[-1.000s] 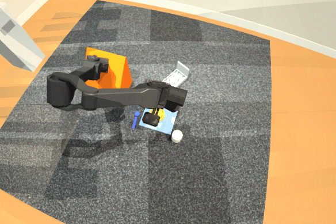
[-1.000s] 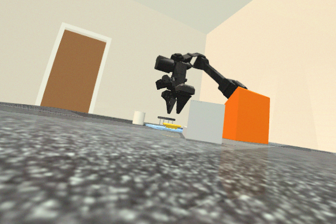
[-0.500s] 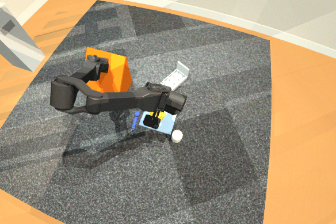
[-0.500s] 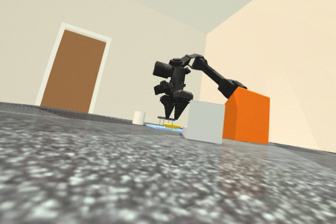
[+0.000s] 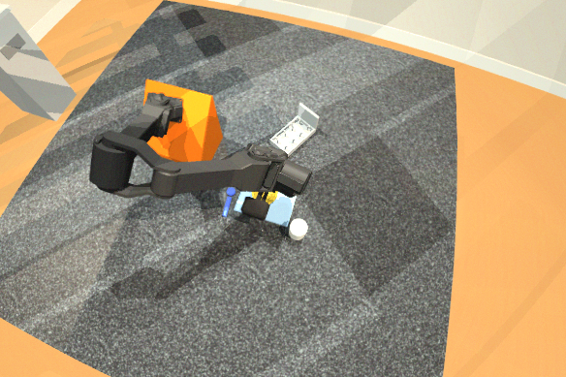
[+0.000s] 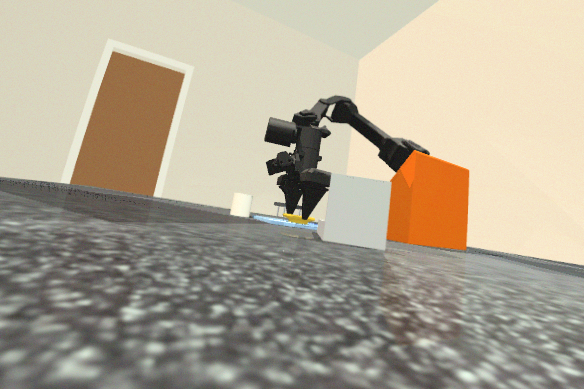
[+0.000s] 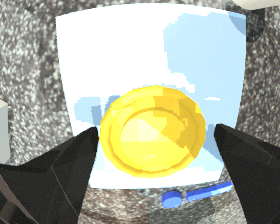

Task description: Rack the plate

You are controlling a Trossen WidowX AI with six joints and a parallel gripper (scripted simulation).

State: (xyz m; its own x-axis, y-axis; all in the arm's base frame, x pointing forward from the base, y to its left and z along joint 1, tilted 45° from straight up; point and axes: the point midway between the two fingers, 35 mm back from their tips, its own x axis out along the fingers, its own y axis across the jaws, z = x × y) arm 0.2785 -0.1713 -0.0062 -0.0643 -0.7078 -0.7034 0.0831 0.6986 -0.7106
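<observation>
Right now my gripper tip is right at the yellow plate. From my gripper tip the other things lie so: white cup 11 cm ahead, 8 cm to the right, 1 cm above; blue spoon 10 cm behind, 4 cm to the right, 1 cm below; light blue mat 1 cm below, 1 cm ahead.
</observation>
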